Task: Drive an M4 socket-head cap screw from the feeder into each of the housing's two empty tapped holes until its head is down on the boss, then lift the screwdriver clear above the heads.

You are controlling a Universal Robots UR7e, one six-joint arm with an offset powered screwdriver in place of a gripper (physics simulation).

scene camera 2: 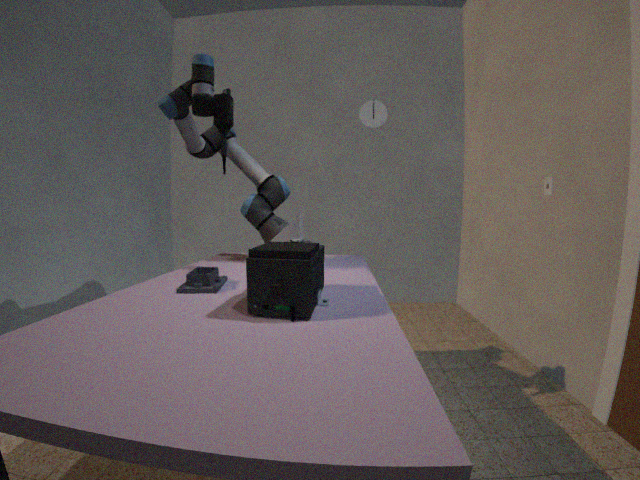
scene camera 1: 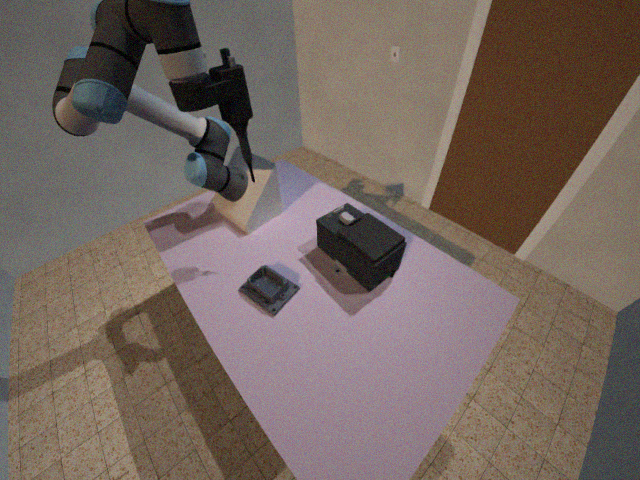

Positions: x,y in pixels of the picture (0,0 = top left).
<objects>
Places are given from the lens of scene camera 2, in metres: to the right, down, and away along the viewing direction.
screw feeder (scene camera 2: 299,278): -0.05, 0.09, 0.64
</objects>
